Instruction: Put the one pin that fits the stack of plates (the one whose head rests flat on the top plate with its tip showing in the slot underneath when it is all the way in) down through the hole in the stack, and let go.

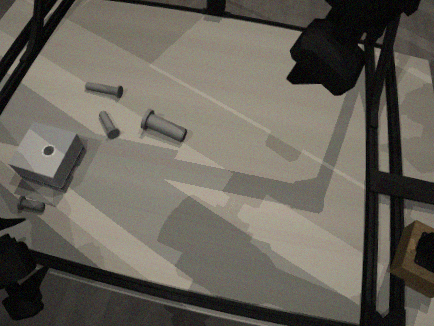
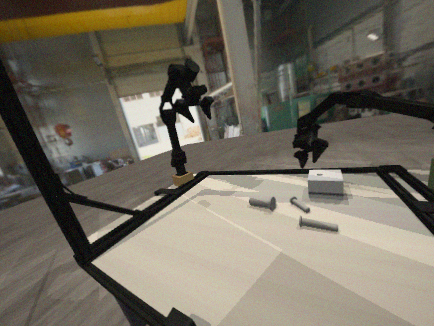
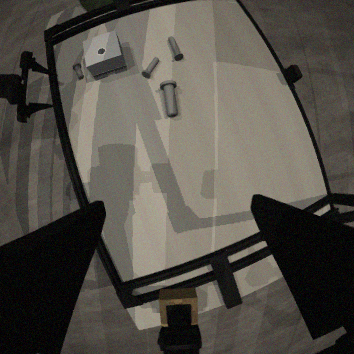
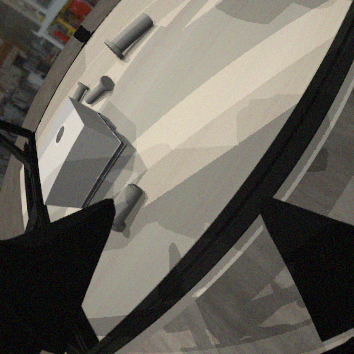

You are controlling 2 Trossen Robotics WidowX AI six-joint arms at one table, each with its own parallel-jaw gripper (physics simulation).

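The pale grey stack of plates [image 1: 42, 163] [image 2: 325, 187] [image 3: 107, 63] [image 4: 75, 162] has an open round hole in its top. A thick pin [image 1: 167, 127] [image 2: 261, 202] [image 3: 170, 100] [image 4: 132, 35], a long thin pin [image 1: 103, 89] [image 2: 320, 225] [image 3: 174, 48] [image 4: 80, 92] and a shorter pin [image 1: 108, 124] [image 2: 300, 204] [image 3: 151, 67] [image 4: 99, 91] lie flat. A small pin [image 1: 32, 205] [image 3: 78, 71] [image 4: 129, 207] lies close beside the stack. My right gripper [image 2: 309, 164] [image 3: 54, 90] [image 4: 188, 205] is open, near the table edge beside the small pin. My left gripper [image 2: 201, 119] [image 3: 178, 205] is open, high and far from the pins.
Black frame rails [image 1: 150, 291] [image 2: 280, 172] [image 3: 307, 117] border the table. A wooden block [image 1: 407, 260] [image 2: 183, 180] [image 3: 178, 295] is at the left arm's base, outside the rails. Arm and frame shadows cross the table top.
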